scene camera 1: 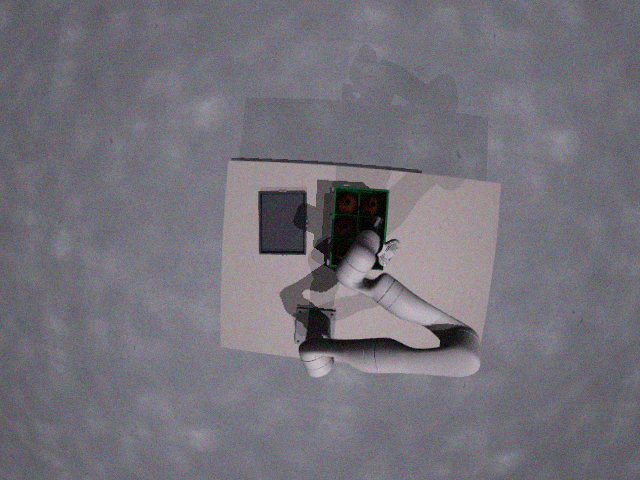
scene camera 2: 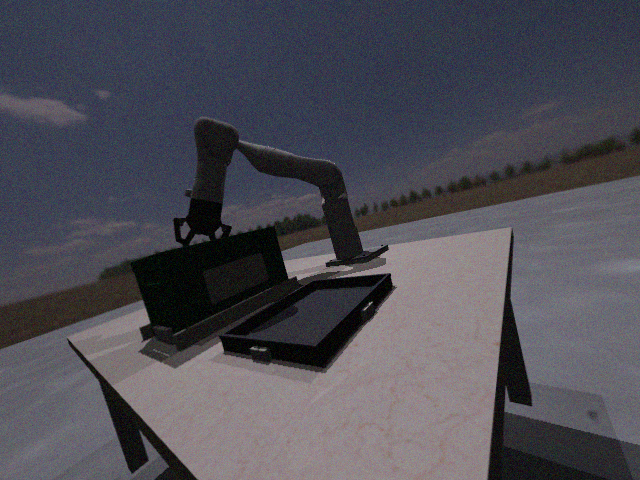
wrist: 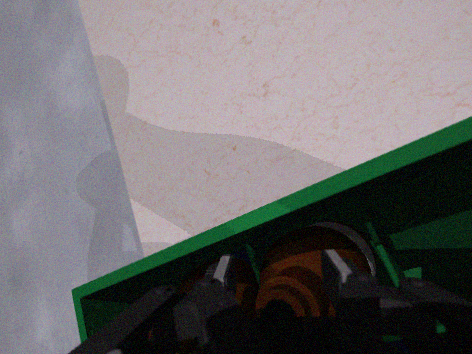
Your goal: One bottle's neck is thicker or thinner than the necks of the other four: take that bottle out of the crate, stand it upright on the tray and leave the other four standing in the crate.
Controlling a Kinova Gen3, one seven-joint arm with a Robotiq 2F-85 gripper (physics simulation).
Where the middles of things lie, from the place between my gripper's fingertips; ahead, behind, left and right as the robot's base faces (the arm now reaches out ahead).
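Labels:
My hand 30 mm past the tray floor [scene camera 2: 307, 319], 120 mm above it, 350 mm to the right of it.

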